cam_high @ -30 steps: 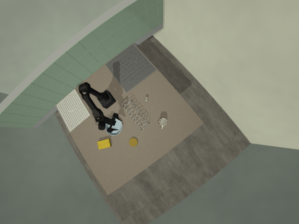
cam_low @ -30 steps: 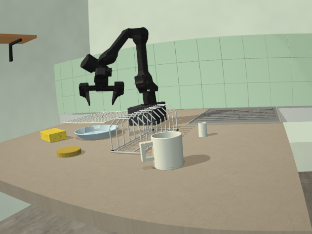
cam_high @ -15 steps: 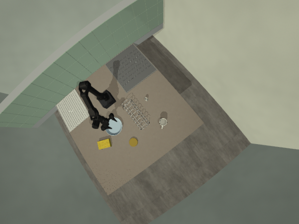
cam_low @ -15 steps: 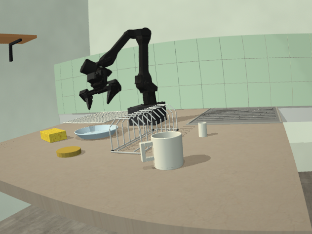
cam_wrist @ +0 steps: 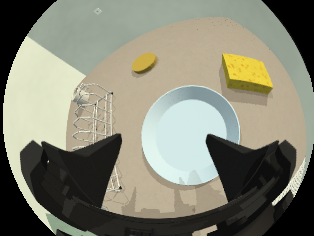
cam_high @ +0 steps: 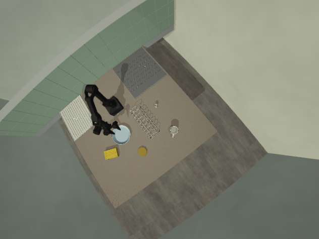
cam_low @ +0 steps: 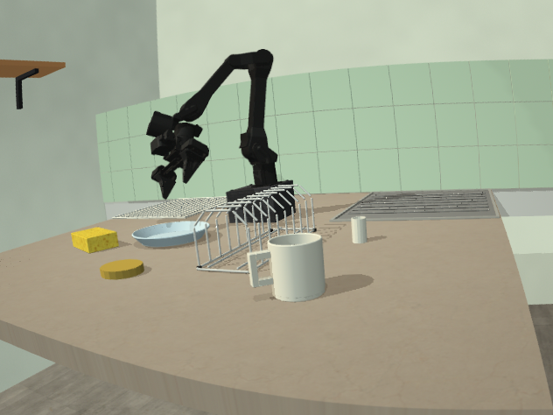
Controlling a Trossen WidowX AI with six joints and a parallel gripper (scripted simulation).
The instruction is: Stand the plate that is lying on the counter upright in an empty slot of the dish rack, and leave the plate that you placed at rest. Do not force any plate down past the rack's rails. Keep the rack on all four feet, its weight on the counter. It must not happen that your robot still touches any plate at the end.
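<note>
My gripper is now 13 cm above the pale blue plate and 4 cm short of it. Round my hand: cream mug: 49 cm to the left, 25 cm ahead, 11 cm below; then yellow disc: 29 cm ahead, 13 cm below, 11 cm to the left; then small white cup: 45 cm to the left, 13 cm below, 5 cm behind.
</note>
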